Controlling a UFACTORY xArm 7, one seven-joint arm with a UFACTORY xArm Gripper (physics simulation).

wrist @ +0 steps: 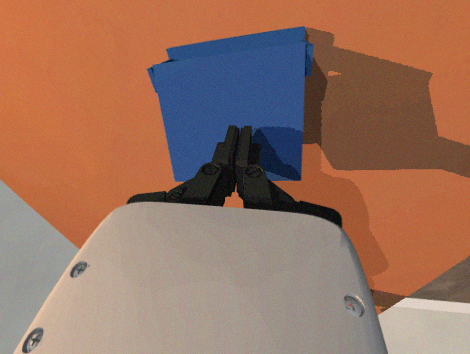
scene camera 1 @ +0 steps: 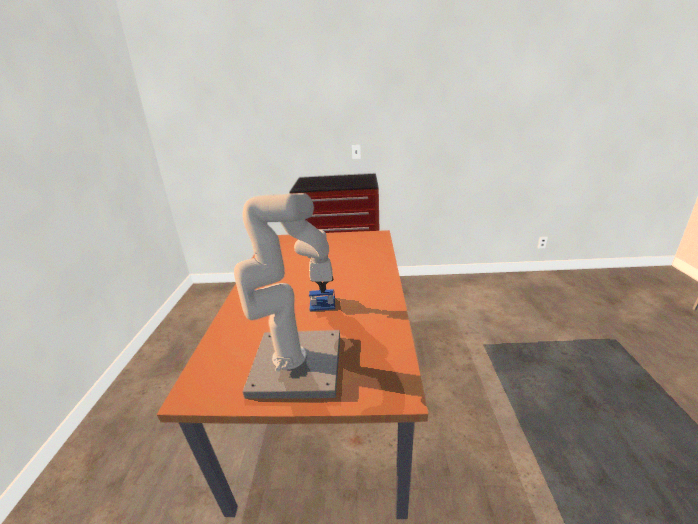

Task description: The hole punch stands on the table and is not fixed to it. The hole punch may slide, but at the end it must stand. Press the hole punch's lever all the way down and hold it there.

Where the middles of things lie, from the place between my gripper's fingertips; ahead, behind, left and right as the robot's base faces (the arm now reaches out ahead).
Labels:
Right now my hand is 20 mm above the broad blue lever (wrist: 199, 98), 10 mm to the right of it and 10 mm short of it. Round my hand: blue hole punch (wrist: 294, 35) (40 mm below, 10 mm to the left, 10 mm ahead).

